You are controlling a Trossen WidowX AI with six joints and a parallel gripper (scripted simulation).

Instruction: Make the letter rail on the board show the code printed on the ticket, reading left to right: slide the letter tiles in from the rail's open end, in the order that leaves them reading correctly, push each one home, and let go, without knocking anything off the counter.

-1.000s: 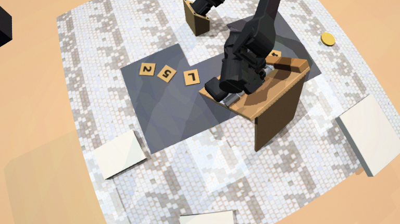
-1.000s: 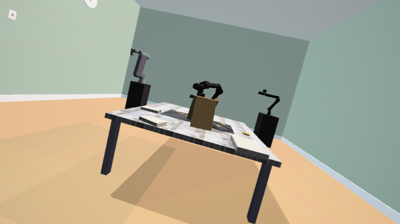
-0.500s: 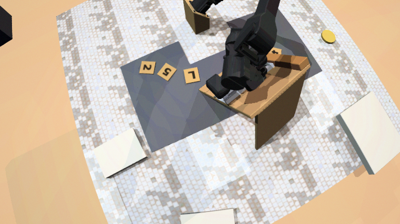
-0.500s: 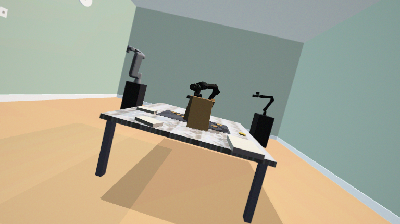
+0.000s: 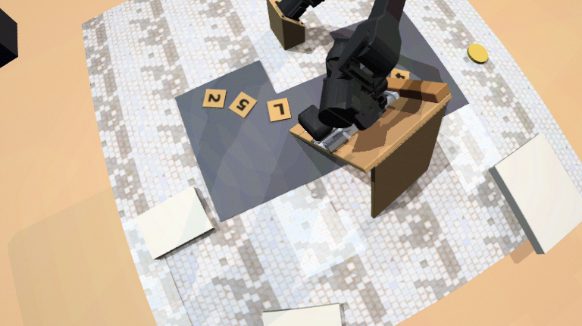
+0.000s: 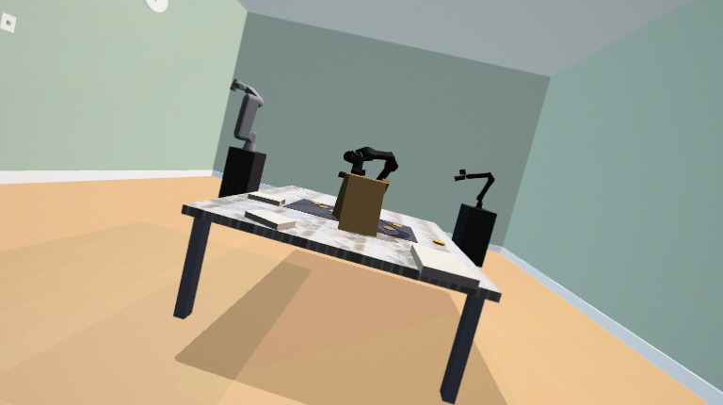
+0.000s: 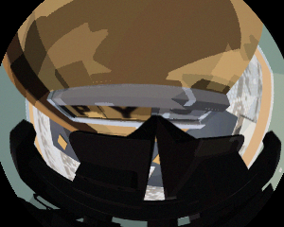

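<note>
The Y tile is 30 mm to the left of my gripper tip and 10 mm below it. From my gripper tip the other things lie so: white ticket 80 mm below, 40 mm behind, 20 mm to the right; P tile 90 mm to the left, 10 mm below, 10 mm behind; dark mat 180 mm behind, 170 mm below, 40 mm to the left.
</note>
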